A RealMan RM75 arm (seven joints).
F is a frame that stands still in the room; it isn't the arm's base.
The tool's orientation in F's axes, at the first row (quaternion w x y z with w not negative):
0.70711 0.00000 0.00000 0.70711
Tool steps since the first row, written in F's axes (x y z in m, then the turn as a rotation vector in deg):
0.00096 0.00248 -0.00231 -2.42 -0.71 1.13
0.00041 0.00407 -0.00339 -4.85 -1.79 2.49
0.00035 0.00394 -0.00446 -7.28 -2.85 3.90
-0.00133 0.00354 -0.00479 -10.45 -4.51 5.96
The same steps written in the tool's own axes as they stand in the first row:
0.00248 -0.00096 -0.00231 -0.71 2.42 1.13
0.00407 -0.00041 -0.00339 -1.79 4.85 2.49
0.00394 -0.00035 -0.00446 -2.85 7.28 3.90
0.00354 0.00133 -0.00479 -4.51 10.45 5.96

